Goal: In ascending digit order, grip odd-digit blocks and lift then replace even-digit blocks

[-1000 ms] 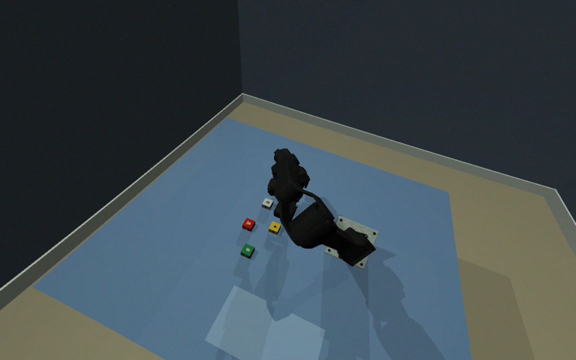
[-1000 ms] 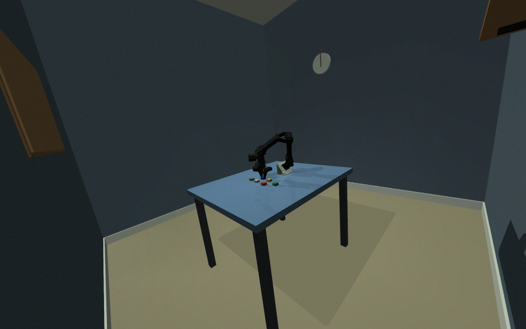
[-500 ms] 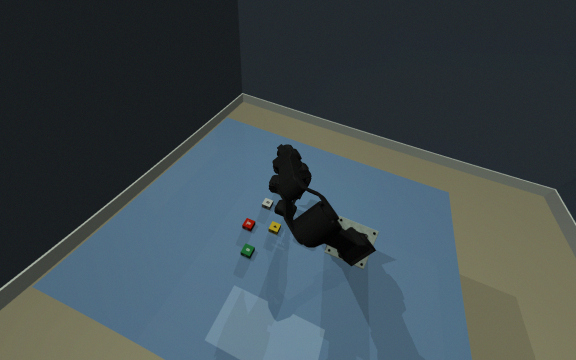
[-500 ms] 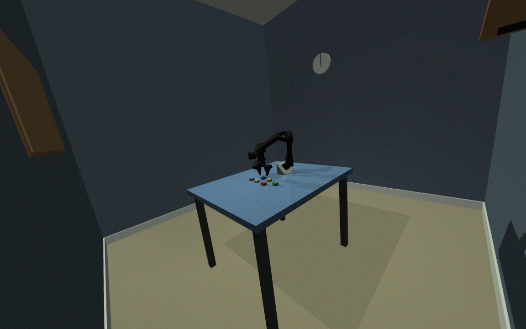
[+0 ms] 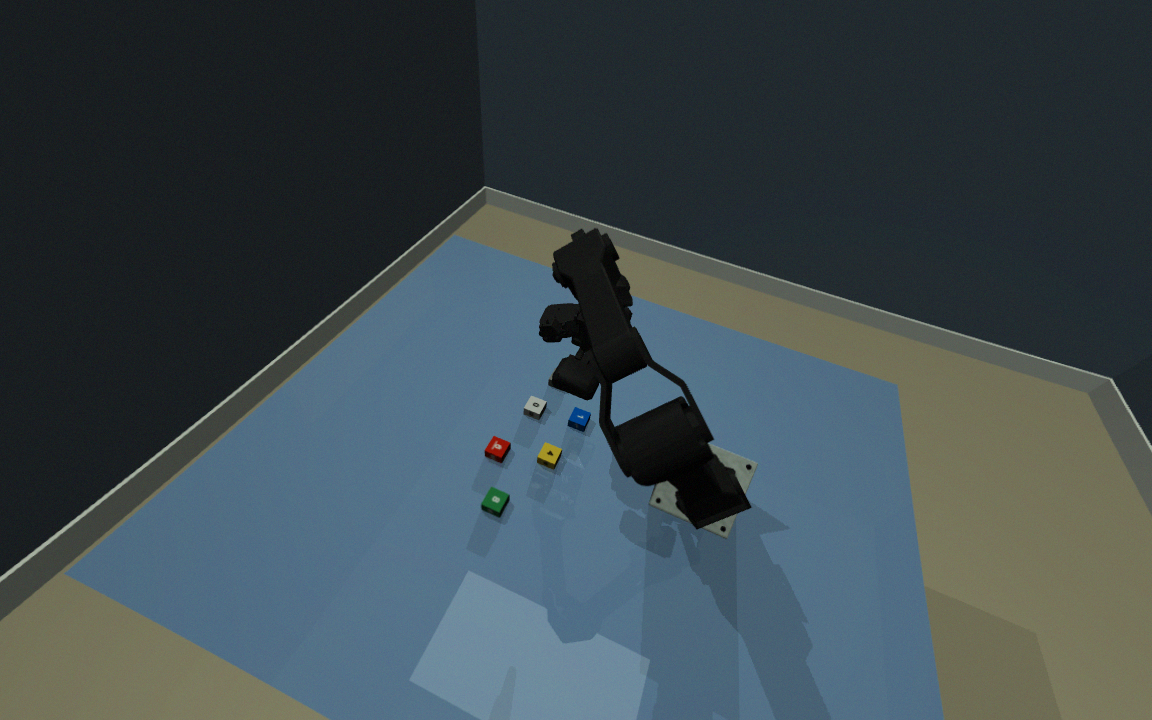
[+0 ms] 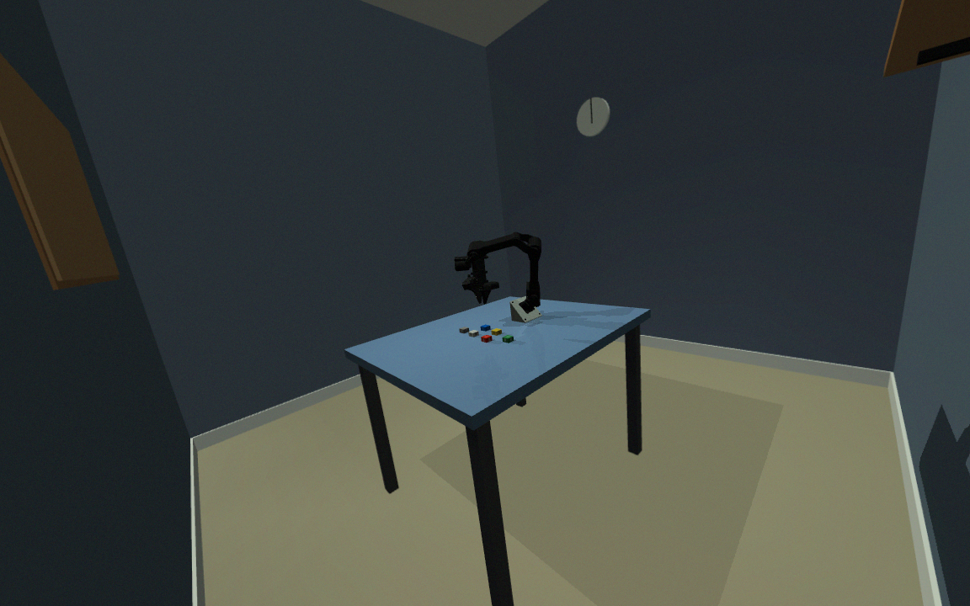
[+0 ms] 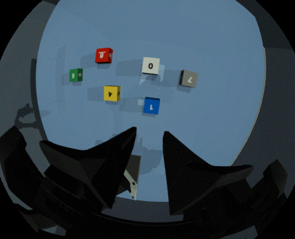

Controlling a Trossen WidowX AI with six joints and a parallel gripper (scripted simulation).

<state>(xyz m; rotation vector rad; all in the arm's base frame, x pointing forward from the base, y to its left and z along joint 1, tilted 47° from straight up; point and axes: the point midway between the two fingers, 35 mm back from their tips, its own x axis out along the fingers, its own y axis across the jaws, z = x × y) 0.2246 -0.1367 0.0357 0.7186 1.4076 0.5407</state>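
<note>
My gripper tip is now 11 cm above the yellow block, 9 cm to the right of it and 2 cm short of it. Also, from my gripper tip: blue block 11 cm below; then grey block 11 cm below, 7 cm to the right, 7 cm ahead; then white block 11 cm below, 8 cm ahead, 1 cm to the left.
</note>
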